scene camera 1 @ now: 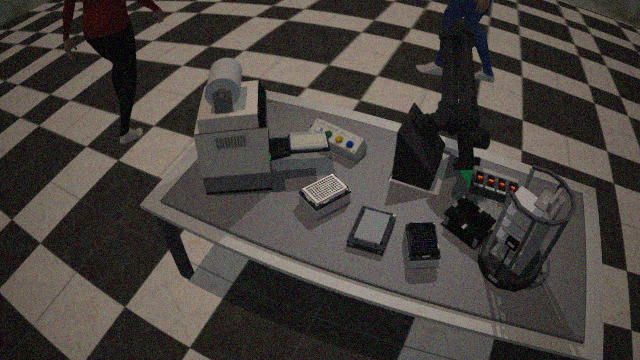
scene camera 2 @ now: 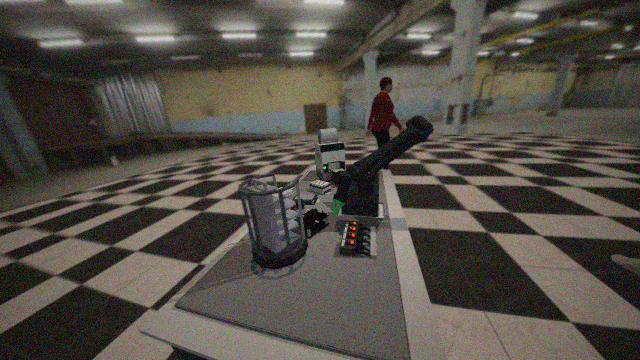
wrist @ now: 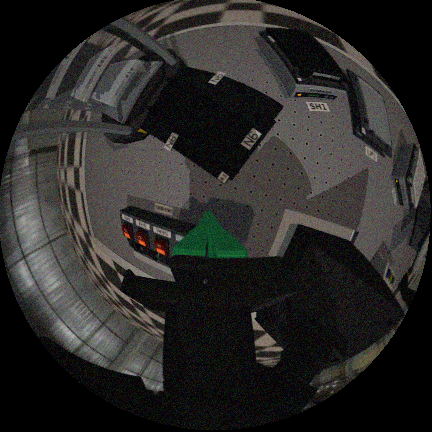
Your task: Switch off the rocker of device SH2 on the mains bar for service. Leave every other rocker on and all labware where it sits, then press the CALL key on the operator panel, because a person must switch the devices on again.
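Places are measured from the arm's base along level axes (x ahead, y left, z up), in metres.
Pixels of known places: gripper, fingertip midpoint: [scene camera 1: 468, 186] [scene camera 2: 335, 213] [wrist: 207, 215]; arm's base at its link origin: [scene camera 1: 422, 128] [scene camera 2: 366, 185] [wrist: 313, 344].
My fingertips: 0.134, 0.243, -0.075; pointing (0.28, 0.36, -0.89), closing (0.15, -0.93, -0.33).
Note:
Ahead of a thing's pixels: the offset from my fingertips to its top centre, as dx, dy, dz.
The mains bar @[-0.142, +0.103, -0.023] [scene camera 1: 487, 194] [scene camera 2: 360, 236] [wrist: 152, 241] lies near the table's edge with several rockers glowing orange. In the wrist view three lit rockers show; their small labels are too blurred to read surely. The bar's right end is hidden behind the green fingertips. My gripper [scene camera 1: 466, 177] [scene camera 2: 338, 205] [wrist: 207, 215] is shut and empty, with its tips at the arm-base end of the bar; whether they touch it cannot be told. The operator panel @[-0.036, -0.553, +0.008] [scene camera 1: 345, 142], white with green, yellow and blue keys, sits beyond the arm base, partly hidden by a device tray; its CALL lettering is unreadable.
A black N6 rack @[+0.122, +0.049, +0.001] [scene camera 1: 469, 221] [wrist: 215, 120] stands beside the bar, near a tall barred carousel @[+0.200, +0.245, +0.276] [scene camera 1: 525, 235] [scene camera 2: 276, 225]. A device marked SH1 @[+0.294, -0.074, -0.006] [scene camera 1: 422, 243] [wrist: 305, 57], a flat grey-topped device @[+0.295, -0.250, -0.041] [scene camera 1: 371, 229], a white plate @[+0.250, -0.449, -0.006] [scene camera 1: 326, 190] and a large machine @[+0.270, -0.801, +0.381] [scene camera 1: 234, 152] stand farther along.

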